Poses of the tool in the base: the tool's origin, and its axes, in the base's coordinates. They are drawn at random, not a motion.
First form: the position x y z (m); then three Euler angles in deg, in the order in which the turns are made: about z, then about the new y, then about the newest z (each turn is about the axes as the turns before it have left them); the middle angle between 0 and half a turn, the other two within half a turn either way.
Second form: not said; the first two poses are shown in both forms.
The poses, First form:
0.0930, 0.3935, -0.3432, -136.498, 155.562, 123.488
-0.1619, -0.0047, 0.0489, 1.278, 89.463, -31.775
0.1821, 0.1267, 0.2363, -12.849, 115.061, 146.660
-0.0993, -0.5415, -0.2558, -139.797, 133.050, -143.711
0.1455, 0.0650, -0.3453, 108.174, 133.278, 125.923
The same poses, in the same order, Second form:
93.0, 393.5, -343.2, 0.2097, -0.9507, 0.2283, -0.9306, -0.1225, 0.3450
-161.9, -4.7, 48.9, 0.0197, -0.5263, -0.8501, -0.0140, 0.8500, -0.5266
182.1, 126.7, 236.3, 0.4672, 0.4571, 0.7568, 0.0412, -0.8663, 0.4979
-99.3, -541.5, -255.8, -0.8023, 0.0969, 0.5890, -0.2117, 0.8764, -0.4325
145.5, 65.0, -345.3, -0.8949, 0.1296, 0.4271, 0.3843, 0.7105, 0.5896

